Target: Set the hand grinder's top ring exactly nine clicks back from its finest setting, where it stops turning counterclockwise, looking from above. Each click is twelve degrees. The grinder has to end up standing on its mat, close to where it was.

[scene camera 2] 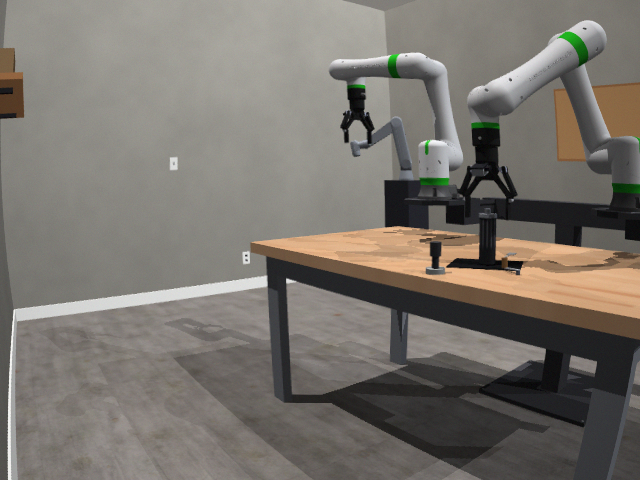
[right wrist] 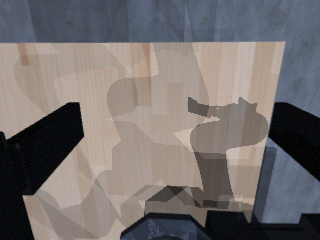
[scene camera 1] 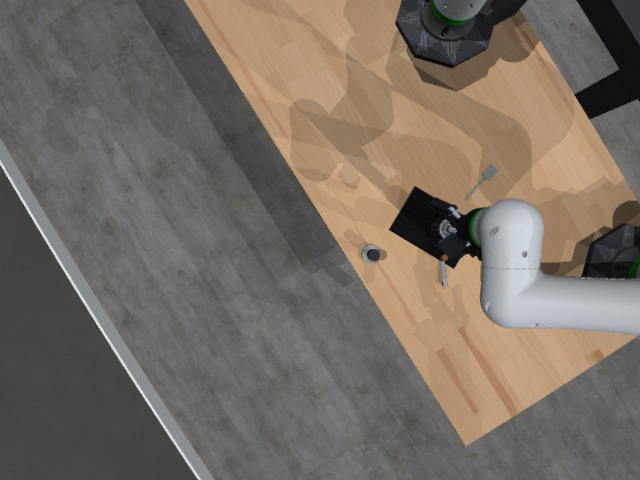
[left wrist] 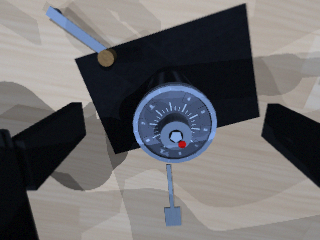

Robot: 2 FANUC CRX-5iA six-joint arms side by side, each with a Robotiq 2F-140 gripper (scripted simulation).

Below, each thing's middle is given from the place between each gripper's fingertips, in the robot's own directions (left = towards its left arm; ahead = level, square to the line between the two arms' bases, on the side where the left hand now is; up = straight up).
Scene:
Right now the top ring (left wrist: 171, 97) is right at my left hand. Also, from my left hand: crank handle (left wrist: 106, 56) (140 mm below, 120 mm to the left, 50 mm ahead); then black mat (scene camera 1: 410, 224) (160 mm below).
My right gripper (scene camera 2: 358, 143) is now 970 mm to the right of the top ring, 370 mm short of it and 300 mm above it. Round my right hand: crank handle: 1100 mm to the left, 440 mm below, 430 mm ahead; then black mat: 970 mm to the left, 450 mm below, 370 mm ahead.

